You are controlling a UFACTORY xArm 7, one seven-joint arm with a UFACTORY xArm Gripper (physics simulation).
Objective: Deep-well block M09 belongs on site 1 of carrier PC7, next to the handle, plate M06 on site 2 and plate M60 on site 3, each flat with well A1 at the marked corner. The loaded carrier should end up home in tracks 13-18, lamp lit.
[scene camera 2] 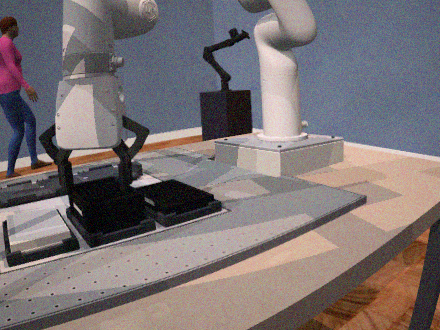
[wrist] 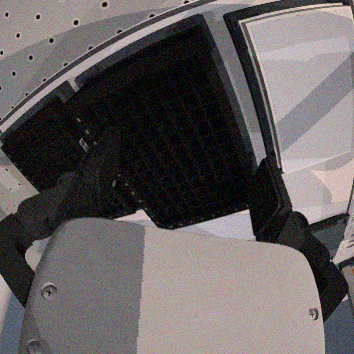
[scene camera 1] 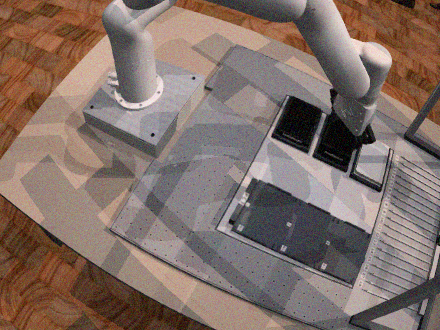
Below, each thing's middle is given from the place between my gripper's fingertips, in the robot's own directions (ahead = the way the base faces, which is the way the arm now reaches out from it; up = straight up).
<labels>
My hand is 100 mm short of the pale lidded plate (scene camera 2: 40,228), 40 mm above it and 20 mm to the left of it. Also, from my hand: dark carrier (scene camera 1: 266,214) 260 mm to the right, 40 mm below, 40 mm behind.
</labels>
